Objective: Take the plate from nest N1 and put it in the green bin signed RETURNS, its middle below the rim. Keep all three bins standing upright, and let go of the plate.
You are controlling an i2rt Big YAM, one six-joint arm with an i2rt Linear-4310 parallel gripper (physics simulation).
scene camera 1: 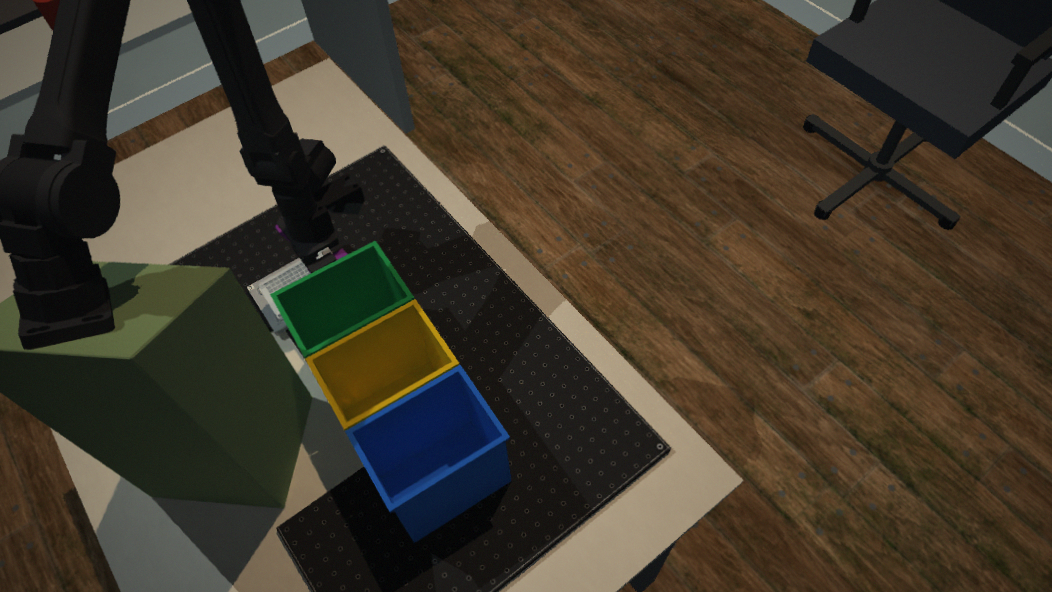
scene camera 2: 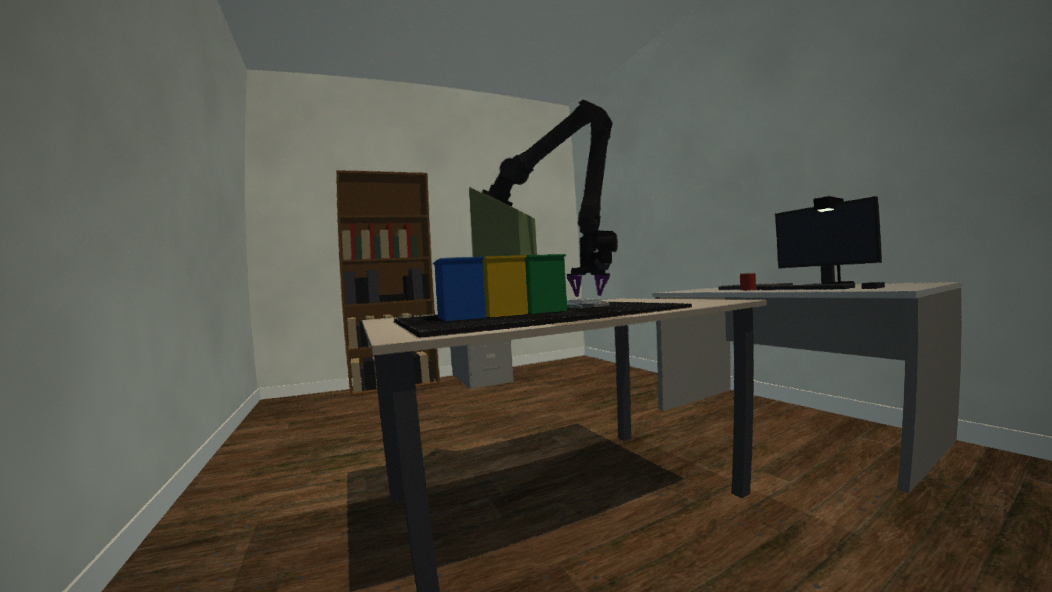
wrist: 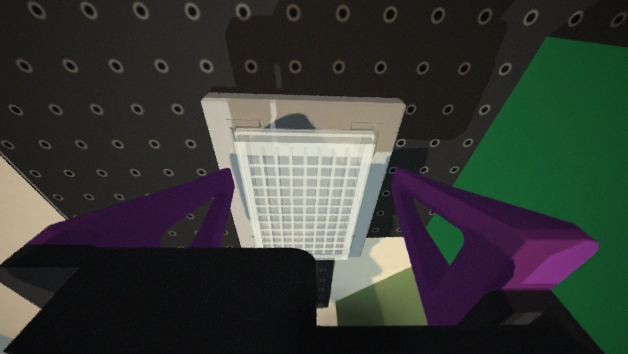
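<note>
The clear, gridded plate lies flat in its pale nest on the black board. My gripper is open, with nothing between its purple fingers. It points down above the nest, and in the wrist view one fingertip shows on each side of the plate. The green bin stands upright close beside the nest. The yellow bin and the blue bin stand upright in a row with it. The RETURNS sign and the N1 mark cannot be made out.
The perforated black board lies on the pale table. A tall olive-green pedestal carries the arm beside the bins. A desk with a monitor stands apart from the table.
</note>
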